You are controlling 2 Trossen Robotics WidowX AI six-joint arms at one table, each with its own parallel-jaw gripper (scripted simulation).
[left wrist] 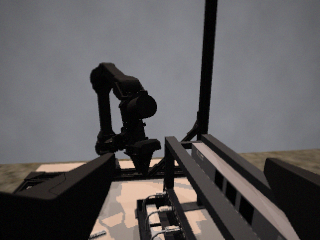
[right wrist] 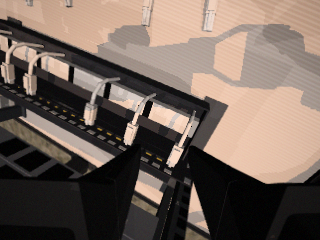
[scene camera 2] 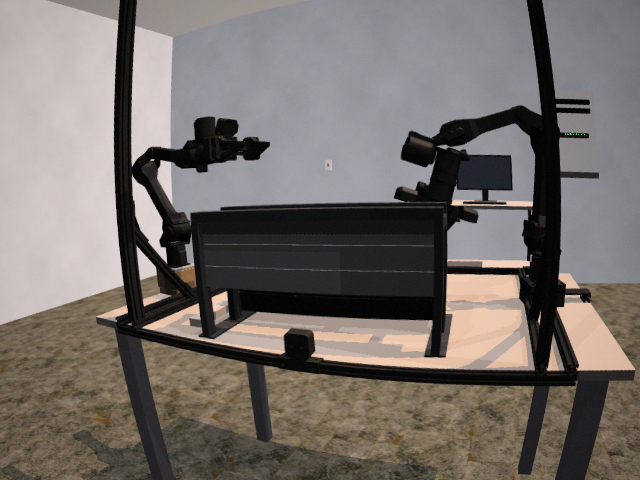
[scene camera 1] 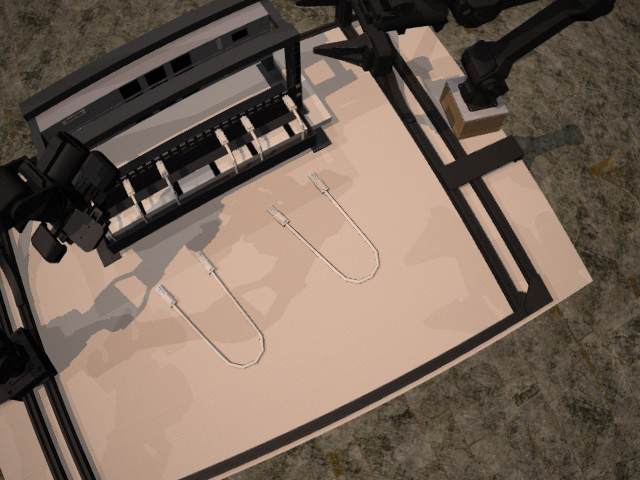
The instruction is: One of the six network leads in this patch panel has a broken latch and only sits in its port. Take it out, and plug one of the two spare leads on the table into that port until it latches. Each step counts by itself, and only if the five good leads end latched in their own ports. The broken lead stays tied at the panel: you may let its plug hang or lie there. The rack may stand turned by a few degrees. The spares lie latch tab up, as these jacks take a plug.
Labels:
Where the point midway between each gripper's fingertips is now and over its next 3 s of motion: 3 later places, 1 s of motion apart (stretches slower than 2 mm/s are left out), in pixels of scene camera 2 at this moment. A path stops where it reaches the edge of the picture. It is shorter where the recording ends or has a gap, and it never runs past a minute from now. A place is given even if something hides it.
My left gripper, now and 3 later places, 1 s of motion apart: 257, 143; 260, 164; 260, 182; 259, 196
My right gripper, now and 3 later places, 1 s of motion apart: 426, 243; 429, 259; 429, 274; 429, 286

